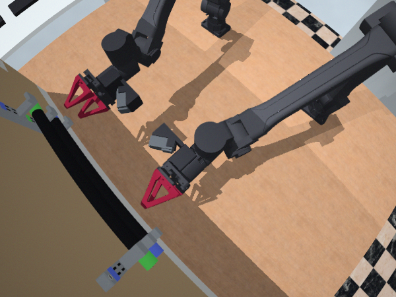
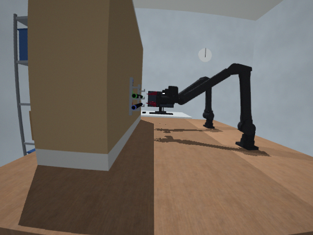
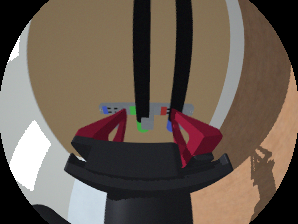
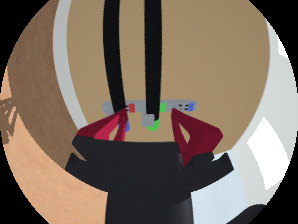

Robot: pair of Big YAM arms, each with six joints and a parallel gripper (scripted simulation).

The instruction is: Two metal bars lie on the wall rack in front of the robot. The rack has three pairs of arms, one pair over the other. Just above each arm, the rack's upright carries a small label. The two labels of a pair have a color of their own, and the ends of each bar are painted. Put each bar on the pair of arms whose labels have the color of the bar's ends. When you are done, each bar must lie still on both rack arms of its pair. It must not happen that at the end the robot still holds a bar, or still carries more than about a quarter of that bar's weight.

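Now: the blue-ended bar 8 cm ahead of my right hand, 15 cm to the left of it and 7 cm below it. Round my right hand: brown wall: 27 cm ahead, 16 cm to the left, 17 cm above; then green-ended bar: 8 cm ahead, 15 cm to the left, 1 cm above.
Right now my left hand is 8 cm short of the blue-ended bar, 15 cm to the left of it and 6 cm above it. From my left hand the other things lie so: brown wall (26 cm ahead, 14 cm to the right, 17 cm above); green-ended bar (8 cm ahead, 15 cm to the right, 1 cm above).
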